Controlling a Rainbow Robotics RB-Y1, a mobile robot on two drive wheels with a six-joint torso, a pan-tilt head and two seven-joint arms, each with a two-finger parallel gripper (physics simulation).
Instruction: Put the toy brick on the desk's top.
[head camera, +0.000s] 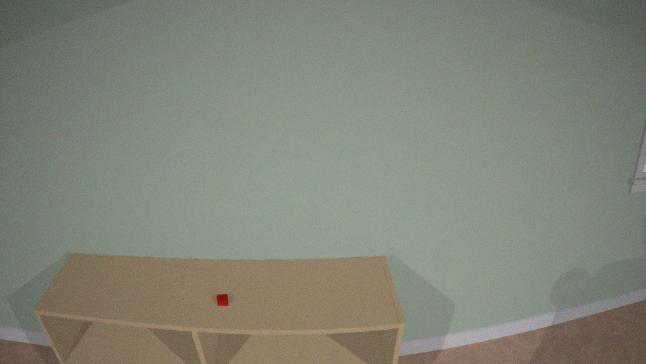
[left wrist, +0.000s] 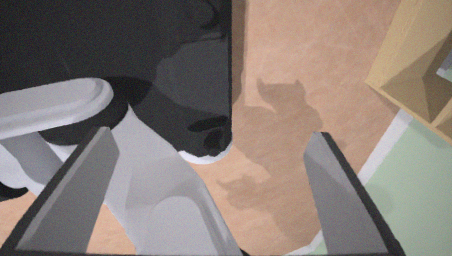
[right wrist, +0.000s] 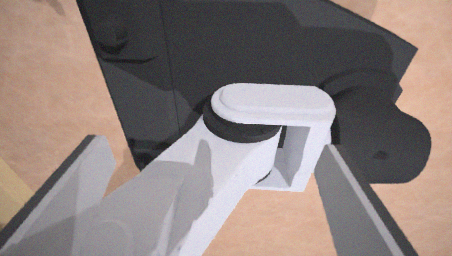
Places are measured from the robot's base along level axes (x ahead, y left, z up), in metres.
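Pixels of known places: left gripper, fingertip midpoint: (left wrist: 212, 142); right gripper, fingertip midpoint: (right wrist: 215, 153).
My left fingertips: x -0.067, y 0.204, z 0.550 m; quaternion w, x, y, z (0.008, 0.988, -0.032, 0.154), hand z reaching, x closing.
Note:
Behind a point stands the place of what it marks.
The toy brick (head camera: 222, 300) @(x 0.902, y 0.260, z 0.630 m) is small and red and sits on top of a light wooden shelf unit (head camera: 300, 330) @(x 0.795, y 0.029, z 0.609 m), left of the middle of its top board, in the lower part of the head view. The desk does not show in these views. My left gripper (left wrist: 212, 142) @(x -0.067, y 0.203, z 0.550 m) is open, with its fingers wide apart and no object between them. My right gripper (right wrist: 215, 153) @(x -0.203, y -0.218, z 0.533 m) is open too, with its fingers wide apart and empty. Neither gripper shows in the head view, and the brick does not show in the wrist views.
The shelf unit stands against a green wall (head camera: 320, 150) @(x 1.221, y -0.044, z 0.969 m), with open compartments below its top. A corner of it also shows at the upper right of the left wrist view. My dark base (left wrist: 190, 75) @(x -0.027, y 0.036, z 0.191 m) (right wrist: 240, 45) @(x -0.219, y -0.139, z 0.169 m) stands on the brown floor (left wrist: 320, 40) @(x 0.473, y -0.027, z 0.001 m). A window edge (head camera: 639, 185) @(x 1.264, y -1.555, z 0.793 m) shows at the right.

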